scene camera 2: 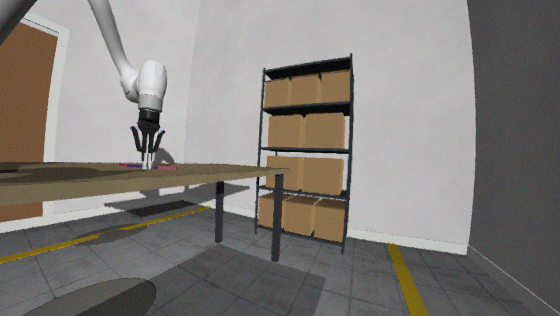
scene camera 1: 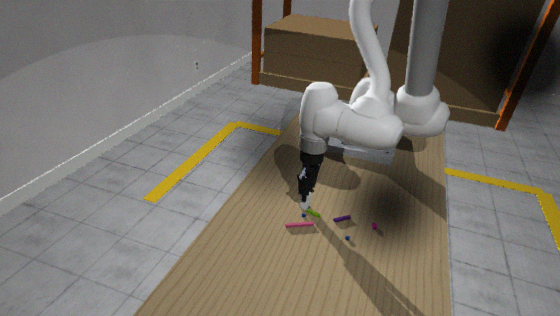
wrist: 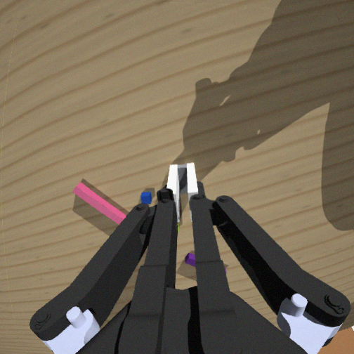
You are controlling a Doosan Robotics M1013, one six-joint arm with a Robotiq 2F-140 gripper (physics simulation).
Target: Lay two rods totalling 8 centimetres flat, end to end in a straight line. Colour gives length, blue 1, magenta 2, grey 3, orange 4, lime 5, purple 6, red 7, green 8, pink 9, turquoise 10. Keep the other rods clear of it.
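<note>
My gripper is down at the table, shut on the grey rod, whose grey surface shows between the white fingertips in the wrist view. The lime rod lies flat right beside the fingertips; in the wrist view the fingers hide most of it. From scene camera 1 I cannot tell whether the grey and lime rods touch or line up. A blue rod and the pink rod lie near them, apart from the lime rod.
The purple rod lies to the right in scene camera 1, with another blue rod and the magenta rod farther out. All lie on the wooden table. A shelf rack stands beyond the table.
</note>
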